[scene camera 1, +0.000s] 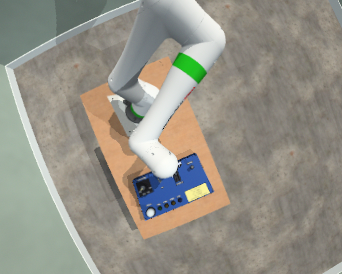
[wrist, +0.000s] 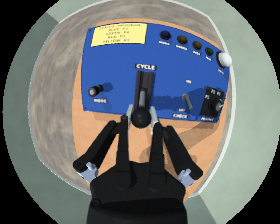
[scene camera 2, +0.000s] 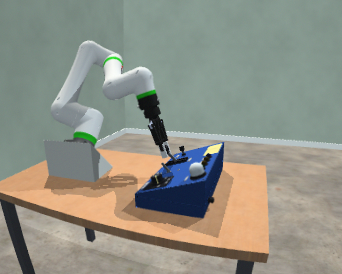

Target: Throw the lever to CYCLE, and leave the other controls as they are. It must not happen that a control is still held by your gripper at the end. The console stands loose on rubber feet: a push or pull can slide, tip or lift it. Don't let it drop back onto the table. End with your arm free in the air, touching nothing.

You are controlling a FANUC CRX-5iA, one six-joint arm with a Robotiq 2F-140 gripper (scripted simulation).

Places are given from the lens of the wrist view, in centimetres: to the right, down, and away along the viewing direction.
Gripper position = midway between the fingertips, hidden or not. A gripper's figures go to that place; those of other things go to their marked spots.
my gripper (wrist: 141,110): 0, 0, 22
blue console (wrist: 176,66): 9, -12, 21
